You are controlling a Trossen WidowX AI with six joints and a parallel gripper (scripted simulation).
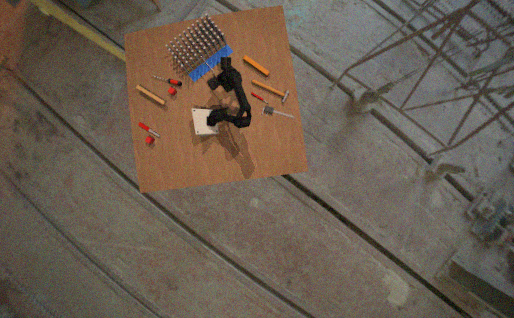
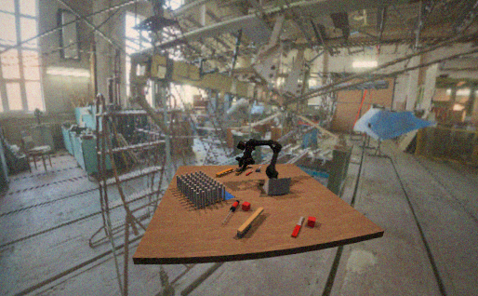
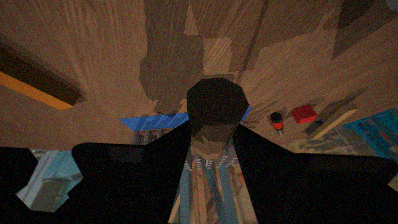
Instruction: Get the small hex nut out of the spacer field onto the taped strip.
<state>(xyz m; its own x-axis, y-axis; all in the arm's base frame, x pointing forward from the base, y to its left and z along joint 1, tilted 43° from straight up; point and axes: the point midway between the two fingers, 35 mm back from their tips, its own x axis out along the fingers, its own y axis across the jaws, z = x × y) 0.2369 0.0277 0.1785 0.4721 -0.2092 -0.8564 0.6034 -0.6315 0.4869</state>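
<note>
Now: the thin hook tool 80 mm ahead of my gripper tip and 60 mm to the left of it. Round my gripper tip: blue taped strip 190 mm ahead, 130 mm below, 90 mm to the left; orange bar 250 mm to the right, 140 mm ahead, 120 mm below.
</note>
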